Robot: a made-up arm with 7 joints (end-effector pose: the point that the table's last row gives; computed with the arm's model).
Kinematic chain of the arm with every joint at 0, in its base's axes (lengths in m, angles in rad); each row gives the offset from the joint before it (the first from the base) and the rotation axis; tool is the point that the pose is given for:
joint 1: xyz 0 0 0.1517 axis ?
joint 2: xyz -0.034 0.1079 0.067 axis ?
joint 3: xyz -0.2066 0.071 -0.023 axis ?
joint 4: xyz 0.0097 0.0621 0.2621 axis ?
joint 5: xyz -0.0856 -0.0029 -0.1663 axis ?
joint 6: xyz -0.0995 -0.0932 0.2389 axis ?
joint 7: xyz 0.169 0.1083 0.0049 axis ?
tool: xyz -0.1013 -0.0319 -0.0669
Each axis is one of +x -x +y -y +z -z.
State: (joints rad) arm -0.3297 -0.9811 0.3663 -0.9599 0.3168 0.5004 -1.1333
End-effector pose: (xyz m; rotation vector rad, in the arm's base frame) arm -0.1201 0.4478 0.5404 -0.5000 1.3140 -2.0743
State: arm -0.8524 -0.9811 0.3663 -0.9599 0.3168 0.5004 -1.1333
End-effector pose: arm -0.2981 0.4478 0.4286 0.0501 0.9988 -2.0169
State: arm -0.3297 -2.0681 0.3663 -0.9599 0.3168 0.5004 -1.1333
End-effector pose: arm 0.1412 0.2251 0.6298 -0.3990 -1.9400 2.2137
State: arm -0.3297 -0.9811 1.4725 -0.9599 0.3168 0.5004 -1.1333
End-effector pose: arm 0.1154 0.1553 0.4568 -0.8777 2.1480 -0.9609
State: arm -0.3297 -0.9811 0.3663 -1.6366 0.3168 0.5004 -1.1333
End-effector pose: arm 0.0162 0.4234 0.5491 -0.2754 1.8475 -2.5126
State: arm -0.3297 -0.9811 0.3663 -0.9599 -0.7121 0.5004 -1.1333
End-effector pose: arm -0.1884 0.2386 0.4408 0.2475 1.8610 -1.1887
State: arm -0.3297 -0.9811 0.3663 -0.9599 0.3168 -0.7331 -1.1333
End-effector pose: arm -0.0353 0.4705 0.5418 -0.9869 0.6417 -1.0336
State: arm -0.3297 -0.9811 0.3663 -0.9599 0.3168 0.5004 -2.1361
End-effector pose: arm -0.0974 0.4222 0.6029 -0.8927 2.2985 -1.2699
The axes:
joint 1: +y
joint 2: +z
joint 3: +y
joint 4: +z
joint 5: -y
joint 6: -z
joint 7: +x

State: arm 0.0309 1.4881 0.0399 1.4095 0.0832 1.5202 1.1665
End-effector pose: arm -0.0950 0.0754 0.4807 1.0288 0.8971 1.1490
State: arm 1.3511 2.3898 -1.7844 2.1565 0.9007 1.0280 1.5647
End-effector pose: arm 0.2232 -0.2566 -0.1586 -1.1063 0.4574 -1.1451
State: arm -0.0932 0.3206 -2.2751 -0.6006 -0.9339 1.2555 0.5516
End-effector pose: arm -0.3414 -0.0065 0.0505 1.9676 -0.7684 -0.5460
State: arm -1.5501 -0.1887 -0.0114 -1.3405 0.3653 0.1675 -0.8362
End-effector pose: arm -0.3429 0.4630 -0.1255 0.6089 -0.6376 -1.8784
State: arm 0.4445 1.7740 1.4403 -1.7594 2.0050 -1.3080 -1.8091
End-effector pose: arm -0.3535 -0.3153 0.2956 0.8022 2.0268 -0.4515
